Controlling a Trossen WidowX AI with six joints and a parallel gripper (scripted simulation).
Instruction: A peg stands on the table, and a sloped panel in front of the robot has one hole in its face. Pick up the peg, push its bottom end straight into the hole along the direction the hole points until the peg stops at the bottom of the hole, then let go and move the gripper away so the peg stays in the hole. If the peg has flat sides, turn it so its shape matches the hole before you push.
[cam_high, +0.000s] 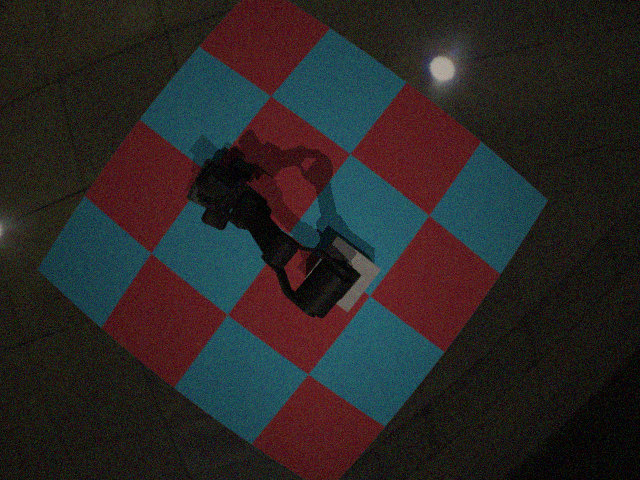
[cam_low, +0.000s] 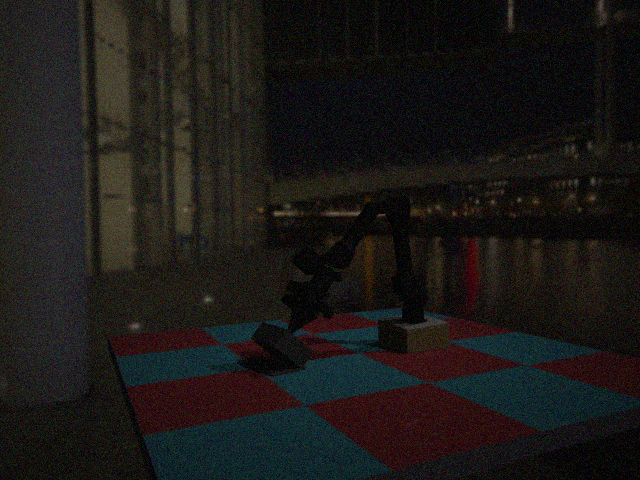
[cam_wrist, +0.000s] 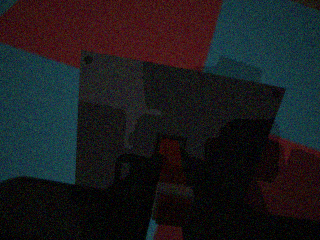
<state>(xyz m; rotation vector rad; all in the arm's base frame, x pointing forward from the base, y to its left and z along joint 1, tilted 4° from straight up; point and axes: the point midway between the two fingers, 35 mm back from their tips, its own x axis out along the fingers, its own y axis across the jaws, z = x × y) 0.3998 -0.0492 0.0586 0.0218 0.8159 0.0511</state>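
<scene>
Right now my gripper tip is 1 cm below the red peg and 1 cm past it. The rest, counted from my gripper tip: grey sloped panel 3 cm below, 3 cm ahead.
</scene>
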